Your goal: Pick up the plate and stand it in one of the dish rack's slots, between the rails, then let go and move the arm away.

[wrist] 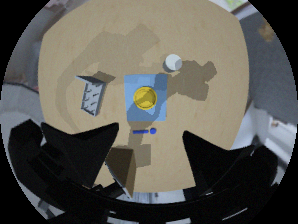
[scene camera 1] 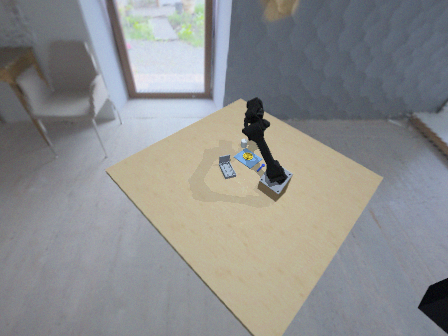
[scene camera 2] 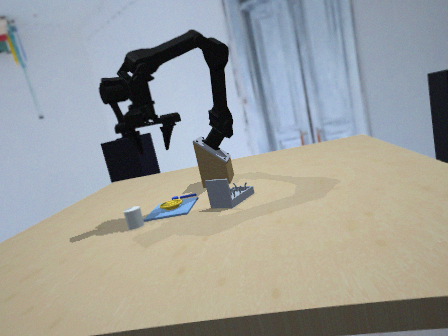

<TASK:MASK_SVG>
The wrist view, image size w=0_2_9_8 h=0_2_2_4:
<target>my gripper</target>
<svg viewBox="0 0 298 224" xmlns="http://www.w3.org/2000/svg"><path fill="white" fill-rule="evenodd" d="M47 218L49 224L76 224L76 222L60 220L55 217L55 221ZM9 131L11 136L8 137L8 153L13 171L20 183L40 197L40 200L77 217L81 224L112 224L108 222L108 217L138 224L166 224L190 218L190 224L249 224L278 188L278 183L274 183L278 156L270 152L271 149L267 149L265 145L254 149L253 144L226 151L216 144L202 140L202 137L193 135L190 131L185 131L182 141L196 181L198 198L172 204L142 204L117 200L90 190L120 131L117 121L74 135L68 135L67 132L53 128L44 121L41 121L39 127L32 119L23 121L19 127L12 127Z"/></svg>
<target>grey dish rack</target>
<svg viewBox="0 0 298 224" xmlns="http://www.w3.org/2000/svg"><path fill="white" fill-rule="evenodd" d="M74 76L85 83L81 97L82 111L90 116L98 116L98 107L100 107L106 83L92 76Z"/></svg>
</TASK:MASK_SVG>
